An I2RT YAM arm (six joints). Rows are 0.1 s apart.
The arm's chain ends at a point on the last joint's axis. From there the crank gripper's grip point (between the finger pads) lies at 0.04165 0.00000 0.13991 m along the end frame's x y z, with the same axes.
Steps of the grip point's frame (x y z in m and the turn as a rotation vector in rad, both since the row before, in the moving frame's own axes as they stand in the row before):
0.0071, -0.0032, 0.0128, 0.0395, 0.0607, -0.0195
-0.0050, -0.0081, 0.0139, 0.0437, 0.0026, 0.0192
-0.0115, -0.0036, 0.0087, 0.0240, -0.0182, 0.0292
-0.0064, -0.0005, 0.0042, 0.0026, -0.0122, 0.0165
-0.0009, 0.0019, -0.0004, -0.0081, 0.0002, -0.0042
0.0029, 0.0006, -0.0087, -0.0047, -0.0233, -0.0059
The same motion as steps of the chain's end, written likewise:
-0.0012, 0.0032, 0.0157, 0.0395, 0.0607, -0.0195
-0.0054, -0.0028, 0.0141, 0.0437, 0.0026, 0.0192
-0.0090, -0.0014, 0.0080, 0.0240, -0.0182, 0.0292
-0.0047, -0.0008, 0.0037, 0.0026, -0.0122, 0.0165
-0.0009, 0.0009, -0.0004, -0.0081, 0.0002, -0.0042
0.0062, 0.0002, -0.0096, -0.0047, -0.0233, -0.0059

